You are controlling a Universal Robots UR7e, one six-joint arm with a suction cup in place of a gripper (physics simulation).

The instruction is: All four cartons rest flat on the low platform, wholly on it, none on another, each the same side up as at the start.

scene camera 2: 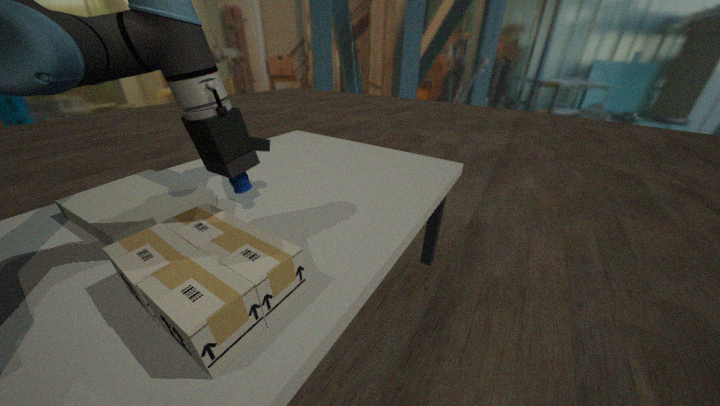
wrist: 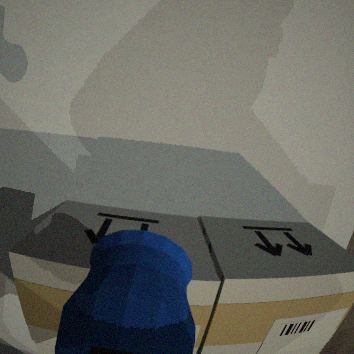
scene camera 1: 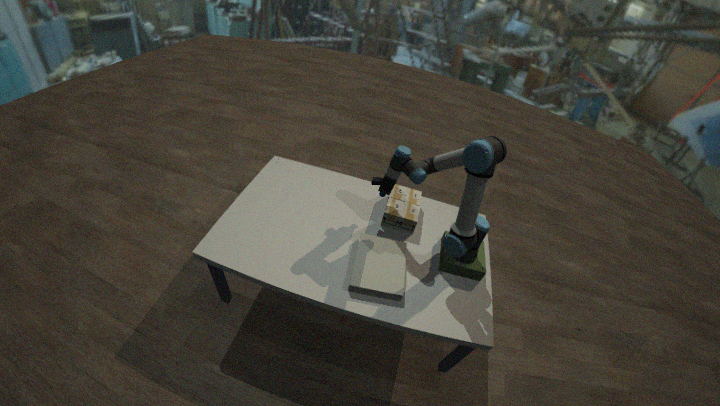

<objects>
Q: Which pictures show the low grey platform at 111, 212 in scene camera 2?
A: Scene camera 2 and scene camera 1 only.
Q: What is my suction cup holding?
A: Nothing.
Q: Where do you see my suction cup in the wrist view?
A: At 135, 288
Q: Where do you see a low grey platform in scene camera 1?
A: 379, 267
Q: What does the low grey platform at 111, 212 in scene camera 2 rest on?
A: The table.
</objects>
